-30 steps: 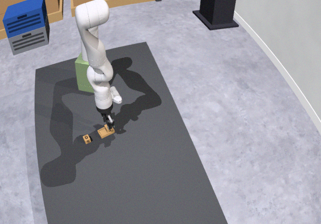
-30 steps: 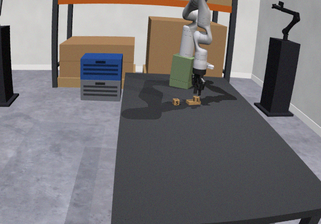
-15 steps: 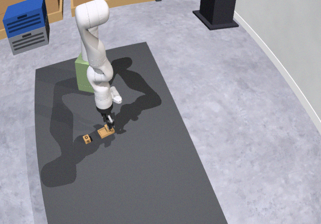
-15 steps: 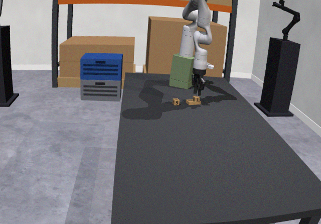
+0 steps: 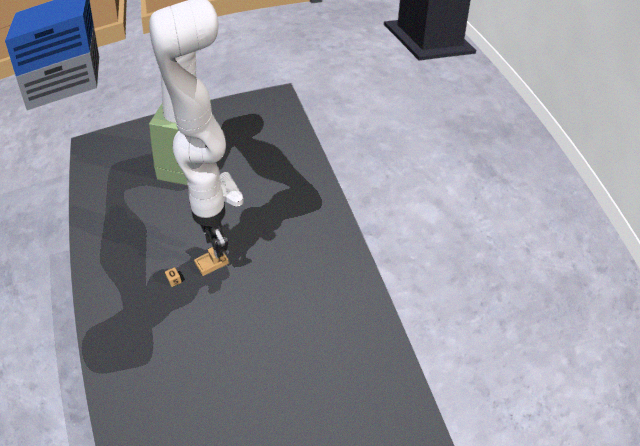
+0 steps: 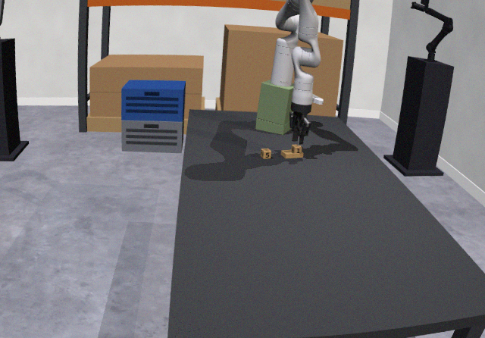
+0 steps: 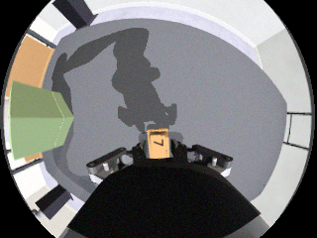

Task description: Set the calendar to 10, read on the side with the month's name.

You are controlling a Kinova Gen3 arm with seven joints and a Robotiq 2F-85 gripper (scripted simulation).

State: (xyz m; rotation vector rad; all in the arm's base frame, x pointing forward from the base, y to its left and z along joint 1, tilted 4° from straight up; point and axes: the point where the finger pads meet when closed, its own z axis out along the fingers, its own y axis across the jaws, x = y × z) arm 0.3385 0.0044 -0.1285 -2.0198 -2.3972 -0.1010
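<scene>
Right now my hand is 20 mm to the left of the wooden calendar tray and 60 mm above it.
</scene>
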